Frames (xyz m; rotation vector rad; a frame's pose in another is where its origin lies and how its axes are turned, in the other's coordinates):
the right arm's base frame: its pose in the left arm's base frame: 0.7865 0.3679 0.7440 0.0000 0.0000 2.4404
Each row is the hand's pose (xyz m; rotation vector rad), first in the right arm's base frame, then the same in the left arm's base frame.
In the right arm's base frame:
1: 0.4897 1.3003 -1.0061 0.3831 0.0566 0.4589
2: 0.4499 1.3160 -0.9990 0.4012 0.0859 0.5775
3: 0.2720 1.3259 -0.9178 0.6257 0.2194 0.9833
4: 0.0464 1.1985 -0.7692 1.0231 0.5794 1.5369
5: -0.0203 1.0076 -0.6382 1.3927 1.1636 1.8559
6: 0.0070 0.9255 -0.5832 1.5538 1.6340 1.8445
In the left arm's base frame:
1: -0.4265 -0.3097 -0.2621 0.1131 0.5471 2.8553
2: -0.4062 -0.3474 -0.2550 0.0848 0.6034 2.9664
3: -0.2767 -0.4697 -0.1738 -0.0120 -0.8974 -2.6942
4: -0.0221 -0.5179 -0.0252 0.2057 -1.2375 -1.8991
5: 0.1520 -0.4151 0.1058 0.5387 -1.4970 -1.1570
6: 0.1841 -0.3347 0.1608 0.8074 -1.6299 -0.7642

